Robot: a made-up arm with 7 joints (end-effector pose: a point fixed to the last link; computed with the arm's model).
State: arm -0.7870 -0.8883 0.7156 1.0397 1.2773 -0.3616 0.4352
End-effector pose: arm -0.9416 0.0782 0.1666 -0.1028 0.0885 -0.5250 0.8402
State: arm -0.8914 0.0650 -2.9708 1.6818 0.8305 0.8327 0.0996
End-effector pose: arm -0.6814 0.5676 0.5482 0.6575 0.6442 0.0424 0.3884
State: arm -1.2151 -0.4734 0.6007 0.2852 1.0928 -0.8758 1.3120
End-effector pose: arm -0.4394 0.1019 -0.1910 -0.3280 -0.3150 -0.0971 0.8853
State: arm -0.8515 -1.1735 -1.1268 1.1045 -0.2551 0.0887 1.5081
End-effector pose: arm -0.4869 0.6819 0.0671 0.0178 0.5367 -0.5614 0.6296
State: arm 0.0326 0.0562 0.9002 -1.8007 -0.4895 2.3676 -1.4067
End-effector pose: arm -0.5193 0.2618 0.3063 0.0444 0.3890 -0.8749 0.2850
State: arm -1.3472 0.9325 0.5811 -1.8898 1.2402 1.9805 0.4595
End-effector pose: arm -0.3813 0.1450 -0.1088 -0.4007 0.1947 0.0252 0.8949
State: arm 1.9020 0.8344 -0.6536 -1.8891 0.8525 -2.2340 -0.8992
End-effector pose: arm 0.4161 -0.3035 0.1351 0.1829 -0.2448 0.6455 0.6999
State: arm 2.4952 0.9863 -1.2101 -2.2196 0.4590 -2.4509 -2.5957
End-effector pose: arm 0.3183 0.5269 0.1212 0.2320 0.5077 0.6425 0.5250
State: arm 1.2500 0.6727 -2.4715 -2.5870 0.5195 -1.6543 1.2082
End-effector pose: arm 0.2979 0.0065 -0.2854 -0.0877 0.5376 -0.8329 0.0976
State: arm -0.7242 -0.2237 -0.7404 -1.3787 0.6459 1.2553 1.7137
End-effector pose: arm -0.6175 0.4358 0.6129 0.3911 -0.4562 0.5707 0.5596
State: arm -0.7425 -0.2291 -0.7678 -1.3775 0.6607 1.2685 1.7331
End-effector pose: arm -0.6164 0.4362 0.6166 0.3796 -0.4708 0.5721 0.5540
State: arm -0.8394 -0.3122 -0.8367 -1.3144 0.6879 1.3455 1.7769
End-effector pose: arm -0.5507 0.4542 0.6610 0.3710 -0.4777 0.5320 0.5925
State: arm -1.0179 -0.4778 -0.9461 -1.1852 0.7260 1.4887 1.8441
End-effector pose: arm -0.4154 0.4544 0.7371 0.3753 -0.4754 0.4440 0.6603
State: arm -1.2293 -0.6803 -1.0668 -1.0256 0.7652 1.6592 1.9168
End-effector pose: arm -0.2671 0.3937 0.8050 0.4006 -0.4738 0.3327 0.7102
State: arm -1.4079 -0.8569 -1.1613 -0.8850 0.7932 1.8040 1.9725
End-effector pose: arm -0.1710 0.2979 0.8387 0.4368 -0.4811 0.2385 0.7217
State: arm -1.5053 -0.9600 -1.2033 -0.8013 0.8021 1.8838 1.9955
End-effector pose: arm -0.1309 0.2295 0.8454 0.4688 -0.4861 0.1846 0.7140
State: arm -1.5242 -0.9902 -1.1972 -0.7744 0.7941 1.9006 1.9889
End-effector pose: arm -0.1160 0.2071 0.8430 0.4931 -0.4774 0.1642 0.7085
